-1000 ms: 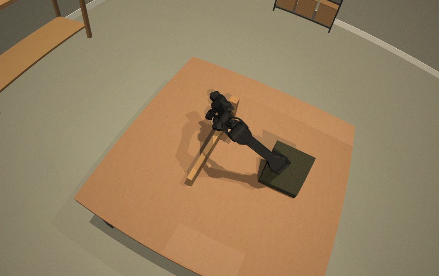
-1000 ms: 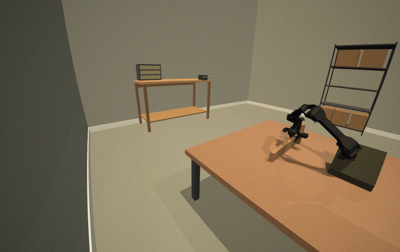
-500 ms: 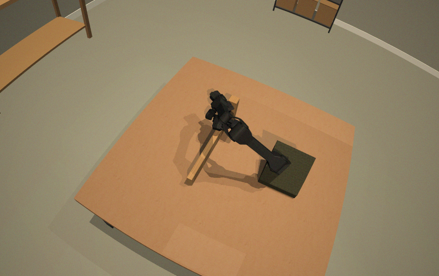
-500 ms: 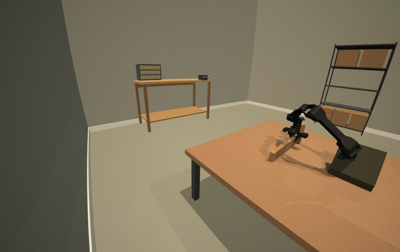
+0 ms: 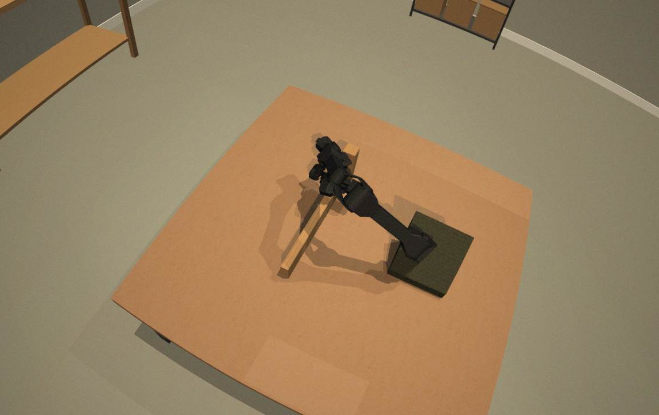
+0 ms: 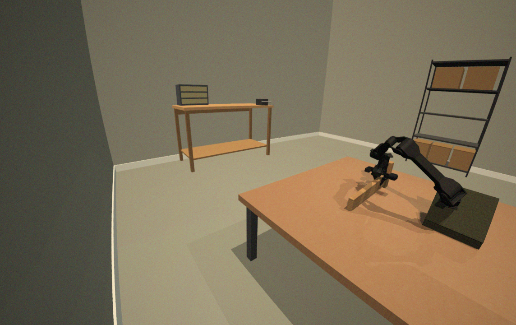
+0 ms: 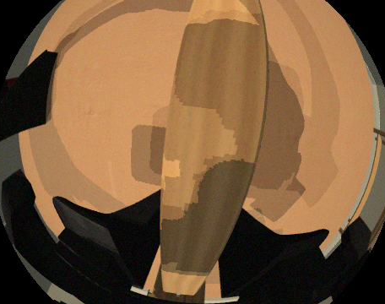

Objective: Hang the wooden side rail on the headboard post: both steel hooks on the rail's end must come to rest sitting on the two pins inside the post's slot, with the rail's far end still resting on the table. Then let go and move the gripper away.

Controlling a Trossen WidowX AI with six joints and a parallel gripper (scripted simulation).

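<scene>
The wooden headboard post is 12 cm to the right of my gripper tip, 4 cm above it and 1 cm behind it.
</scene>
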